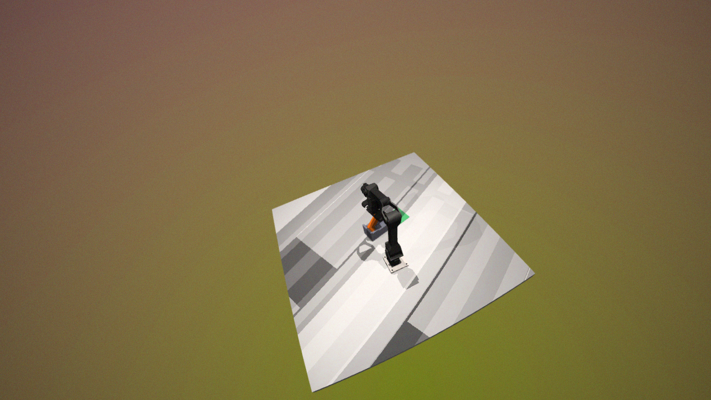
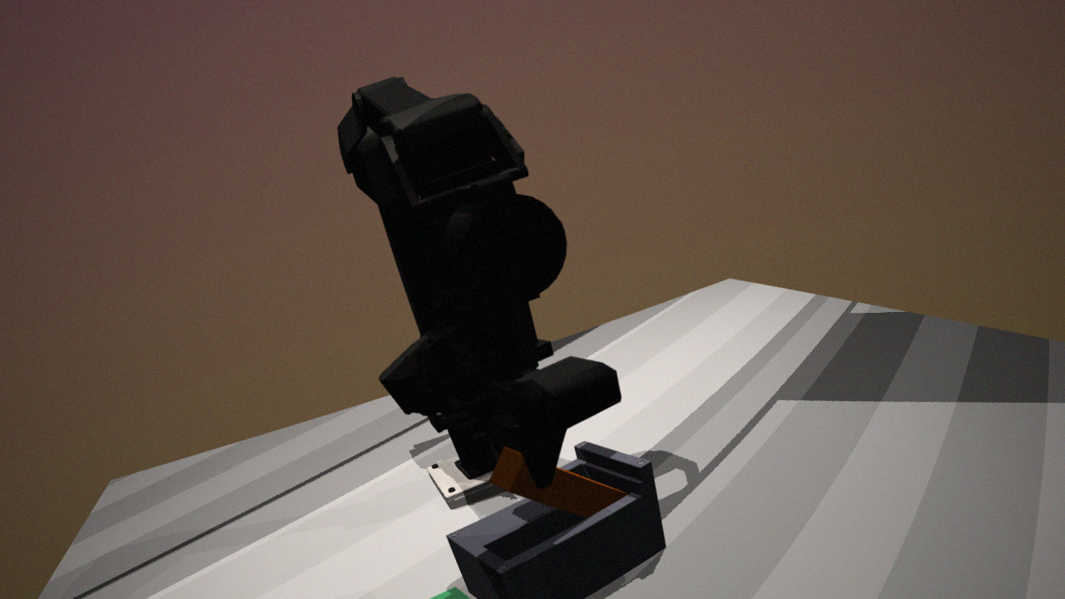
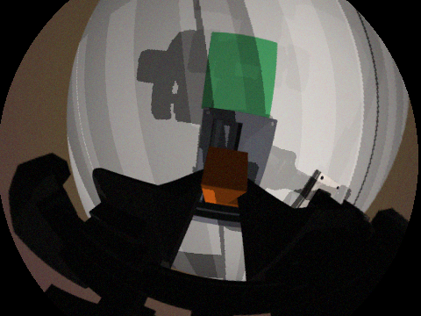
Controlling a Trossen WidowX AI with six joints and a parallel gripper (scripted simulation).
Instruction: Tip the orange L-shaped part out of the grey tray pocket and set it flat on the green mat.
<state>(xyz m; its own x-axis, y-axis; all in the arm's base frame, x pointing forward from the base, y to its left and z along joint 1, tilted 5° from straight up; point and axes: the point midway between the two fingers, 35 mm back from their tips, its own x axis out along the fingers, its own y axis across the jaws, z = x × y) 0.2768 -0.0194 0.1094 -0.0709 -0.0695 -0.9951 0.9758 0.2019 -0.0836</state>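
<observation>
The green mat lies 140 mm to the right of my gripper tip, 120 mm below it and 20 mm ahead of it. Round my gripper tip: orange L-shaped part (30 mm to the left, 30 mm below, 20 mm behind).
</observation>
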